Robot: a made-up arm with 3 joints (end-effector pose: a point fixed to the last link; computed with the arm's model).
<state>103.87 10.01 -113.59</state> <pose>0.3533 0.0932 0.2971 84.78 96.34 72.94</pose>
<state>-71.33 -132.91 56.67</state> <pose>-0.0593 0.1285 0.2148 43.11 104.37 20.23</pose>
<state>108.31 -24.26 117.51</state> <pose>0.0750 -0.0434 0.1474 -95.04 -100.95 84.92</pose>
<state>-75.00 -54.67 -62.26</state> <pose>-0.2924 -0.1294 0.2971 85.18 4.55 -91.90</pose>
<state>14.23 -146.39 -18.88</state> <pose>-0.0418 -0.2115 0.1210 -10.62 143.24 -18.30</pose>
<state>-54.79 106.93 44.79</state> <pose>-0.1390 0.1458 0.3906 -80.70 -82.49 -78.01</pose>
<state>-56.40 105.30 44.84</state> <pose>-0.1335 0.1477 0.3934 -81.76 -79.85 -78.95</pose>
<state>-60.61 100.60 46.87</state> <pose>-0.1137 0.1479 0.4021 -85.35 -71.37 -83.04</pose>
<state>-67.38 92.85 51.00</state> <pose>-0.0811 0.1399 0.4133 -90.71 -56.46 -89.96</pose>
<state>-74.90 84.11 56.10</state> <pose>-0.0488 0.1213 0.4198 -95.47 -38.54 -97.25</pose>
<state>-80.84 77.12 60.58</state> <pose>-0.0282 0.1004 0.4196 -98.25 -23.31 -102.47</pose>
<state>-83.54 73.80 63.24</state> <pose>-0.0202 0.0880 0.4174 -99.45 -15.53 -104.79</pose>
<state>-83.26 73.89 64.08</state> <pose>-0.0199 0.0856 0.4167 -99.95 -15.12 -104.98</pose>
